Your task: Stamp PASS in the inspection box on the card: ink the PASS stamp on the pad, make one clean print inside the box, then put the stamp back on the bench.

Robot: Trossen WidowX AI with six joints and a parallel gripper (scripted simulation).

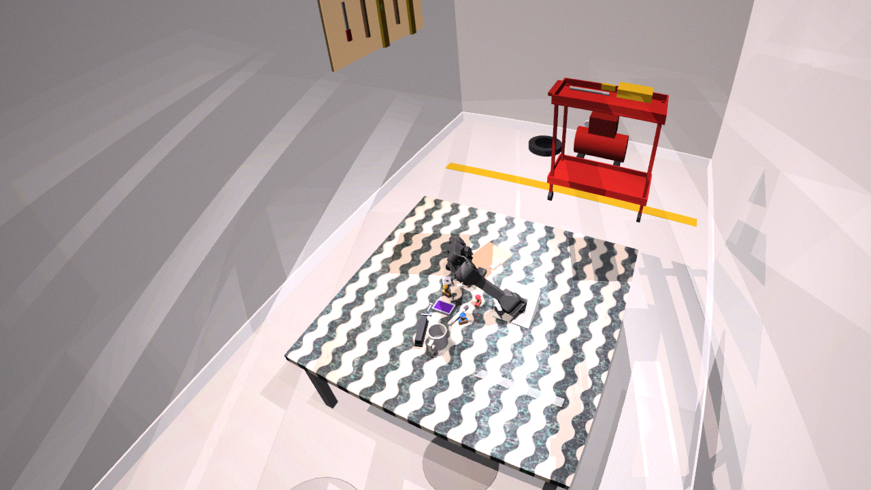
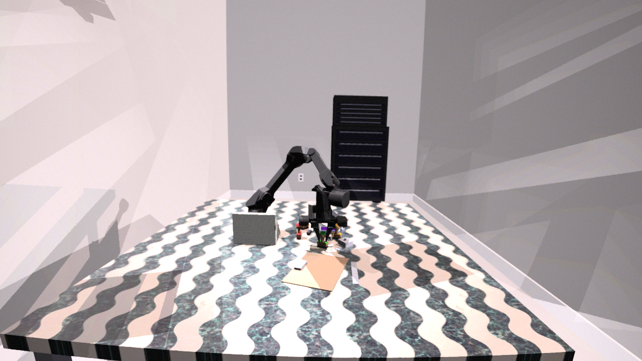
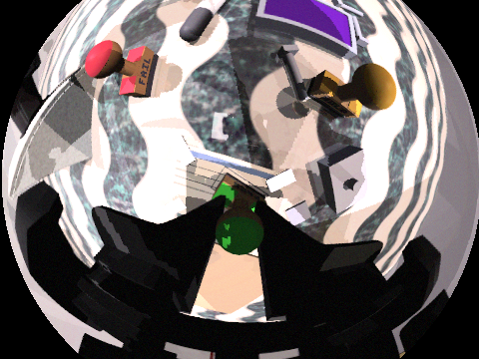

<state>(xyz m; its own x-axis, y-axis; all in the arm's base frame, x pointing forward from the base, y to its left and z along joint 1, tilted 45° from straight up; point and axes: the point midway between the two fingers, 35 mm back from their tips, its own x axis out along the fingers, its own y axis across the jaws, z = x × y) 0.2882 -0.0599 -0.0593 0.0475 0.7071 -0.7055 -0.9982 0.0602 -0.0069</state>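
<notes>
The green stamp lies right at my gripper tip. Round my gripper tip: yellow stamp 9 cm to the left, 6 cm ahead; ink pad 17 cm to the left, 4 cm ahead, 2 cm below; pink stamp 10 cm to the left, 10 cm behind.
</notes>
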